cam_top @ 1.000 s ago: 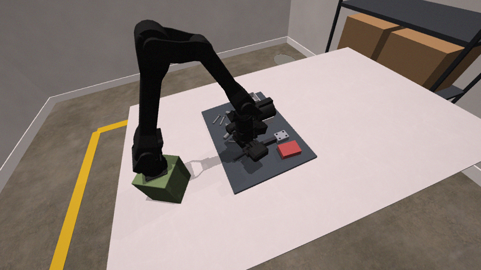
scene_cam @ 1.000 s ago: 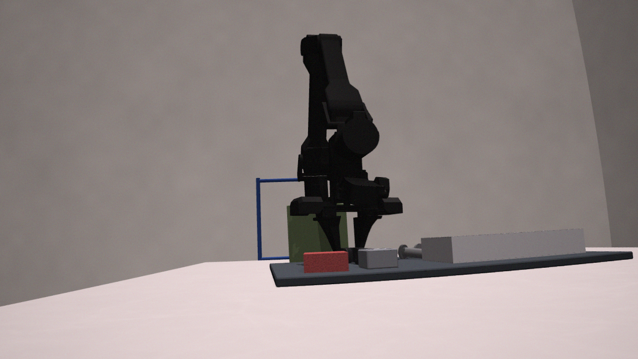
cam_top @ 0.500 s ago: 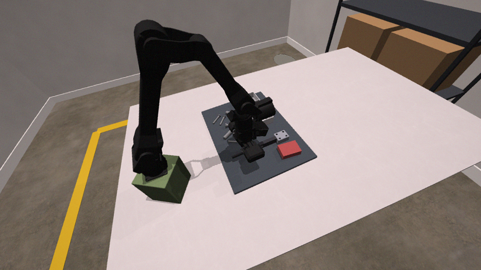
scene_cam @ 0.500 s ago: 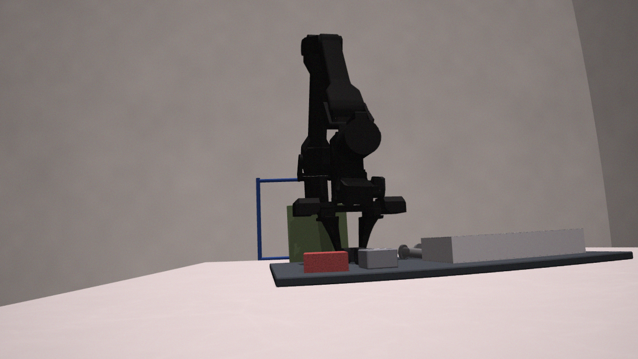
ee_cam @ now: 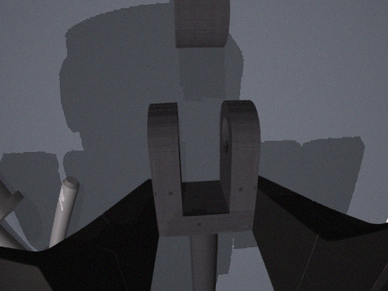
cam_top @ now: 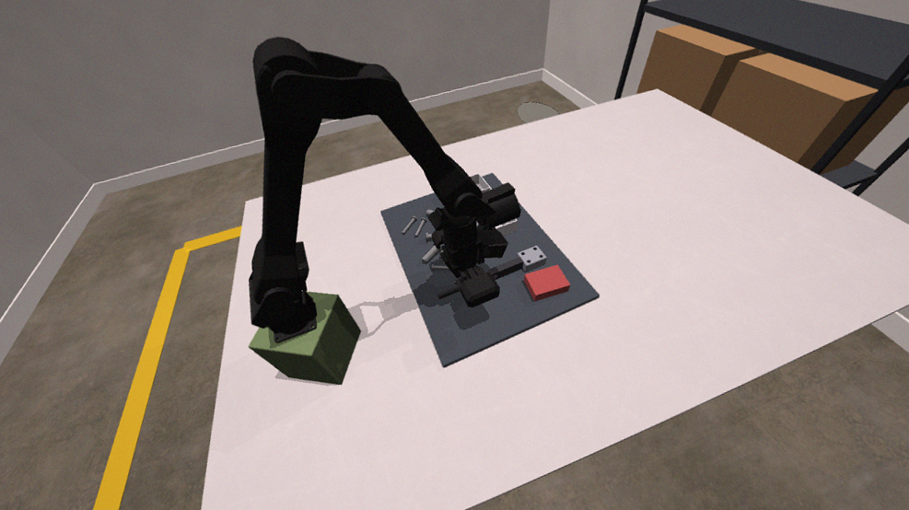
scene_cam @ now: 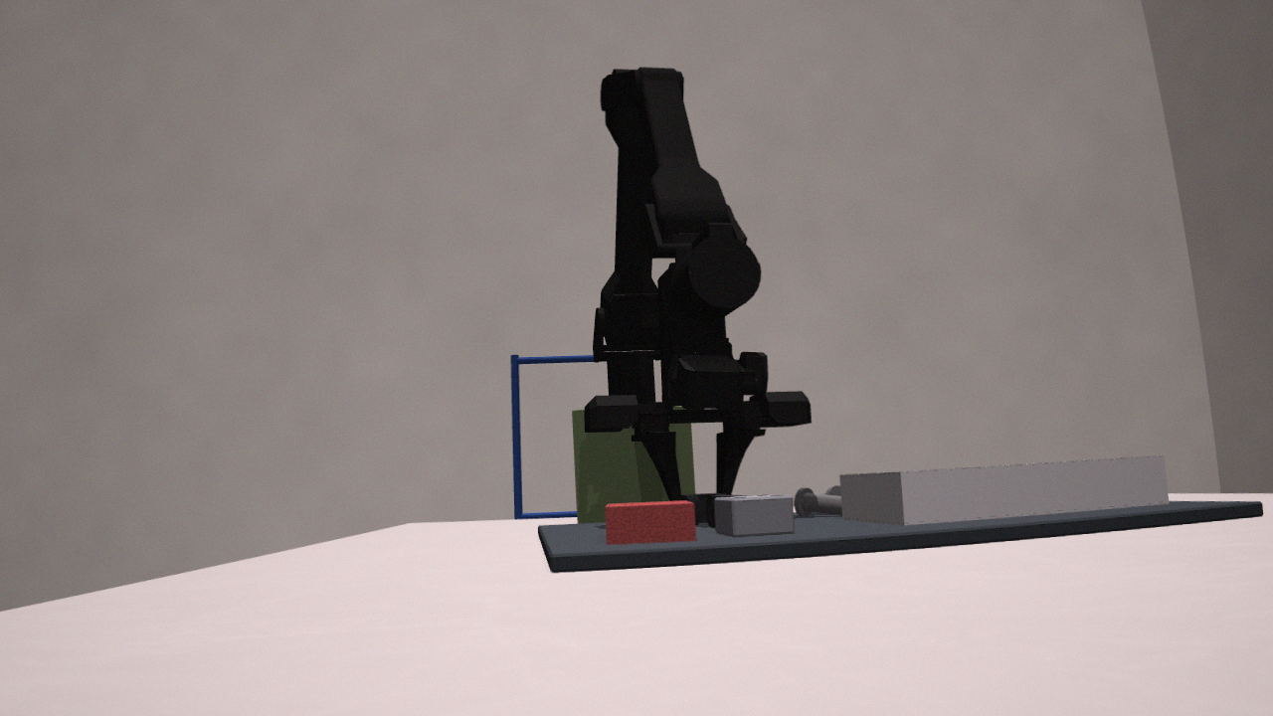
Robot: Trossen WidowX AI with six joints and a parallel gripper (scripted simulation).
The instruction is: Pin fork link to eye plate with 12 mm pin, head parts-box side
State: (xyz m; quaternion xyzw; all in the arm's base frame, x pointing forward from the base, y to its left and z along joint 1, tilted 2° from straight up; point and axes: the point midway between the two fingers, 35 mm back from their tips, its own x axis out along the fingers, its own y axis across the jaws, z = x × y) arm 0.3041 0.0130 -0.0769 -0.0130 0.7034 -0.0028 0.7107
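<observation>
Right now my hand is 30 mm above the fork link. Also, from my hand: grey mount (160 mm ahead, 20 mm below); then dark mat (100 mm to the left, 60 mm ahead, 50 mm below); then eye plate (80 mm ahead, 30 mm below).
</observation>
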